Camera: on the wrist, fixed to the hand. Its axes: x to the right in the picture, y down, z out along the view.
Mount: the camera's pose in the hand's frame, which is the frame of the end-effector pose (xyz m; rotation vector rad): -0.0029 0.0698 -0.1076 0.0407 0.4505 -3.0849
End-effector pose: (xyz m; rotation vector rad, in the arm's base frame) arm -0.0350 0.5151 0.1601 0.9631 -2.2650 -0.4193
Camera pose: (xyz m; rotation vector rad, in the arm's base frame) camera 0.0009 0.5602 0.2747 -2.7143 -1.2160 0.7727
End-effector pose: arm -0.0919 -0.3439 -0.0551 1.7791 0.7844 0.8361
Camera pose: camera -0.1724 -0.3145 0.0404 -0.9448 2.1445 -1.0123
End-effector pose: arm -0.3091 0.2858 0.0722 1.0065 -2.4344 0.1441
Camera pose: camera -0.3116 0.3680 0.1707 2.4990 1.1069 -0.5108
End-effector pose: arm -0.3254 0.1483 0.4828 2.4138 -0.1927 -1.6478
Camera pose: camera -0.2255 0.0922 0.5405 -0.3702 -1.9334 -0.0180
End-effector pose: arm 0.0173 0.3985 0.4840 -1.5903 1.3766 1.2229
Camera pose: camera -0.0283 0.2861 0.5259 -1.5061 -1.3749 -1.0948
